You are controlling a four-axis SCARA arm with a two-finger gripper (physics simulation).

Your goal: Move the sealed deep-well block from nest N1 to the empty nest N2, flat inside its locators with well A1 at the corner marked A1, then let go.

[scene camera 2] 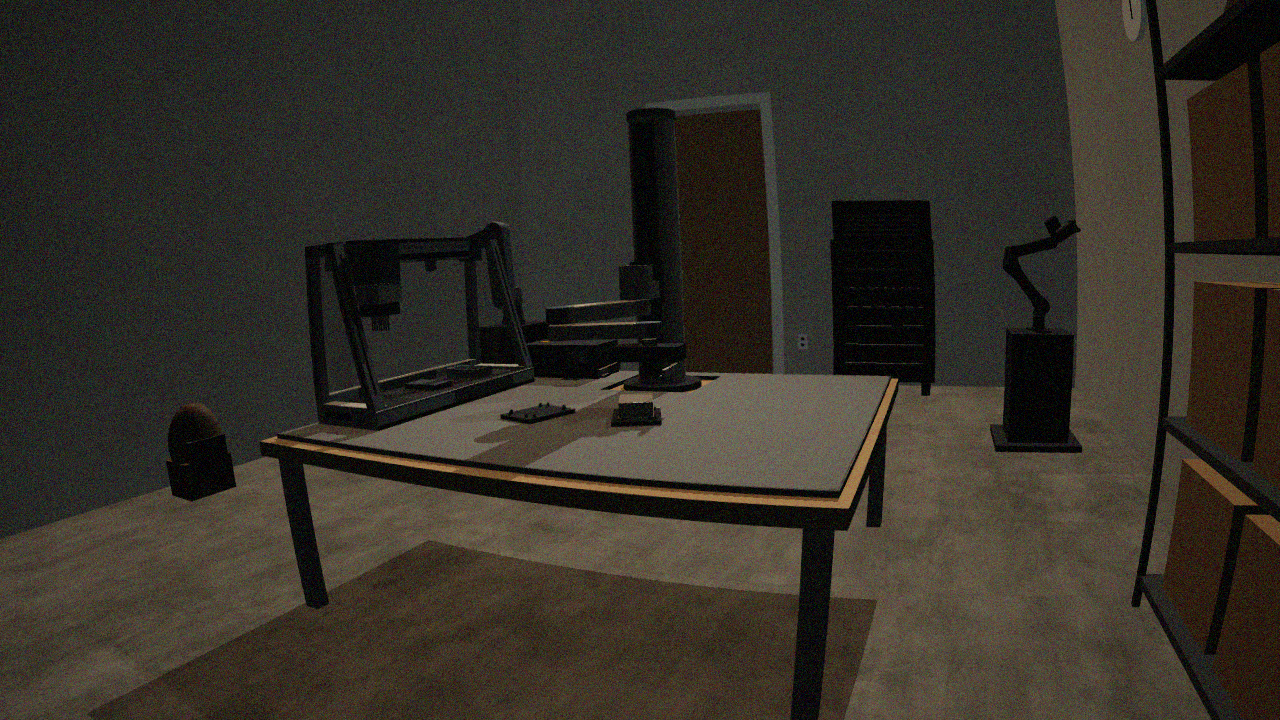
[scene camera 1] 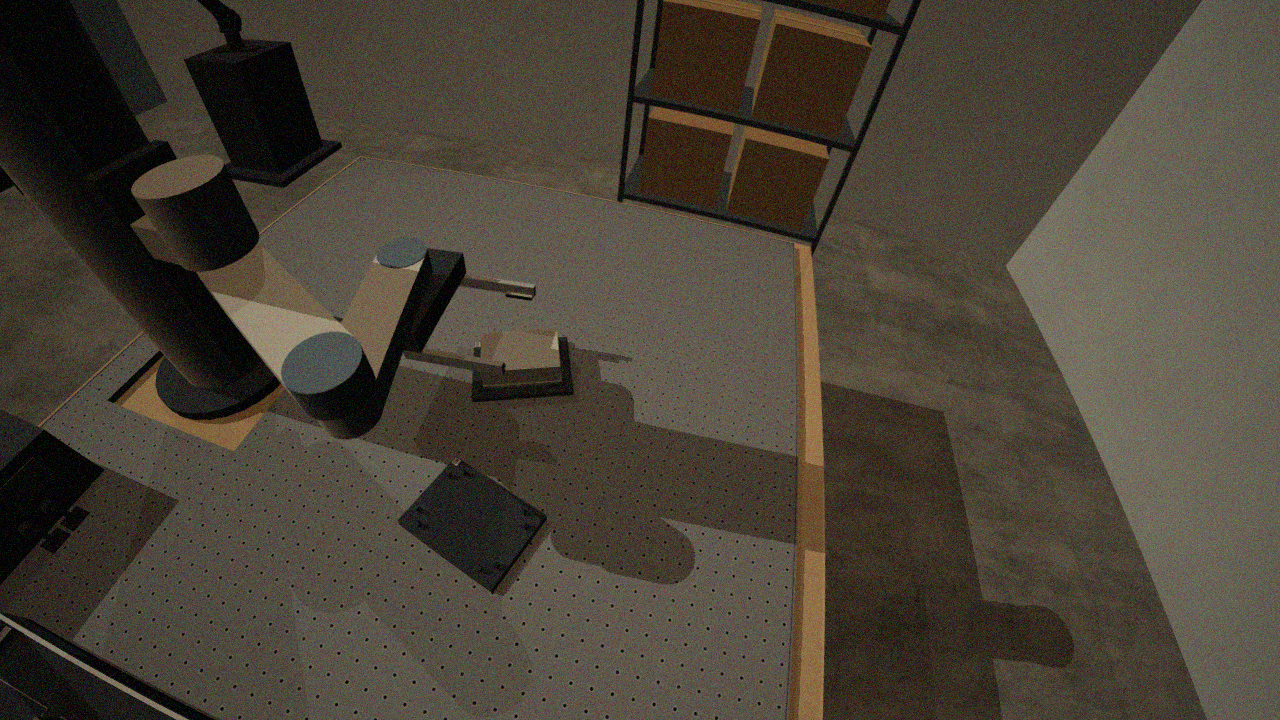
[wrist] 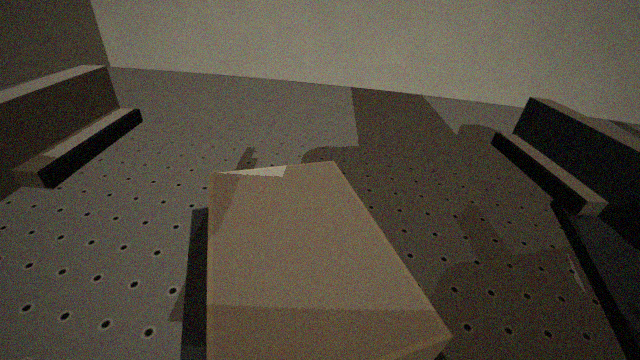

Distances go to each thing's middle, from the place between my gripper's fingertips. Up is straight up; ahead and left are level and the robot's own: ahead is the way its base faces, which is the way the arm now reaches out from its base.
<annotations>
Right now the deep-well block (scene camera 1: 532,357) is 80 mm below my hand, 10 mm to the left of it and 10 mm behind it. Also, from my hand: dark square plate (scene camera 1: 470,520) (260 mm to the right, 110 mm below, 20 mm ahead).
</annotations>
